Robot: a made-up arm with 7 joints. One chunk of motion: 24 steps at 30 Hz.
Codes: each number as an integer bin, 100 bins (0 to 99) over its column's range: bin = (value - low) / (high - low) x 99, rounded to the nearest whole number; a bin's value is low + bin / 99 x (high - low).
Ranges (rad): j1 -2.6..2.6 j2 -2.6..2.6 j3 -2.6..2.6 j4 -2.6..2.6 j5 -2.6..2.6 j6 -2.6..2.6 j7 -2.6..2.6
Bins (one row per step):
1: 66 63 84 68 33 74 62
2: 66 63 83 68 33 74 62
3: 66 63 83 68 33 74 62
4: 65 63 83 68 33 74 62
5: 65 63 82 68 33 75 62
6: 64 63 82 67 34 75 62
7: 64 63 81 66 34 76 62
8: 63 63 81 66 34 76 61
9: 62 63 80 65 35 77 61
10: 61 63 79 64 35 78 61
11: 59 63 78 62 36 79 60
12: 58 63 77 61 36 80 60
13: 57 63 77 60 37 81 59
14: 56 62 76 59 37 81 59
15: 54 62 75 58 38 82 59
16: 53 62 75 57 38 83 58
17: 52 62 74 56 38 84 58
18: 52 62 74 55 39 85 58
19: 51 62 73 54 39 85 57
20: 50 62 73 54 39 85 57
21: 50 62 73 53 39 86 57
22: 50 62 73 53 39 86 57
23: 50 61 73 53 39 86 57
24: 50 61 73 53 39 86 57
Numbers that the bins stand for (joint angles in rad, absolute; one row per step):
1: 0.8667 0.7091 1.8121 0.9717 -0.8667 1.2869 0.6566
2: 0.8667 0.7091 1.7596 0.9717 -0.8667 1.2869 0.6566
3: 0.8667 0.7091 1.7596 0.9717 -0.8667 1.2869 0.6566
4: 0.8141 0.7091 1.7596 0.9717 -0.8667 1.2869 0.6566
5: 0.8141 0.7091 1.7071 0.9717 -0.8667 1.3394 0.6566
6: 0.7616 0.7091 1.7071 0.9192 -0.8141 1.3394 0.6566
7: 0.7616 0.7091 1.6545 0.8667 -0.8141 1.3919 0.6566
8: 0.7091 0.7091 1.6545 0.8667 -0.8141 1.3919 0.6040
9: 0.6566 0.7091 1.6020 0.8141 -0.7616 1.4444 0.6040
10: 0.6040 0.7091 1.5495 0.7616 -0.7616 1.4970 0.6040
11: 0.4990 0.7091 1.4970 0.6566 -0.7091 1.5495 0.5515
12: 0.4465 0.7091 1.4444 0.6040 -0.7091 1.6020 0.5515
13: 0.3939 0.7091 1.4444 0.5515 -0.6566 1.6545 0.4990
14: 0.3414 0.6566 1.3919 0.4990 -0.6566 1.6545 0.4990
15: 0.2364 0.6566 1.3394 0.4465 -0.6040 1.7071 0.4990
16: 0.1838 0.6566 1.3394 0.3939 -0.6040 1.7596 0.4465
17: 0.1313 0.6566 1.2869 0.3414 -0.6040 1.8121 0.4465
18: 0.1313 0.6566 1.2869 0.2889 -0.5515 1.8646 0.4465
19: 0.0788 0.6566 1.2343 0.2364 -0.5515 1.8646 0.3939
20: 0.0263 0.6566 1.2343 0.2364 -0.5515 1.8646 0.3939
21: 0.0263 0.6566 1.2343 0.1838 -0.5515 1.9172 0.3939
22: 0.0263 0.6566 1.2343 0.1838 -0.5515 1.9172 0.3939
23: 0.0263 0.6040 1.2343 0.1838 -0.5515 1.9172 0.3939
24: 0.0263 0.6040 1.2343 0.1838 -0.5515 1.9172 0.3939

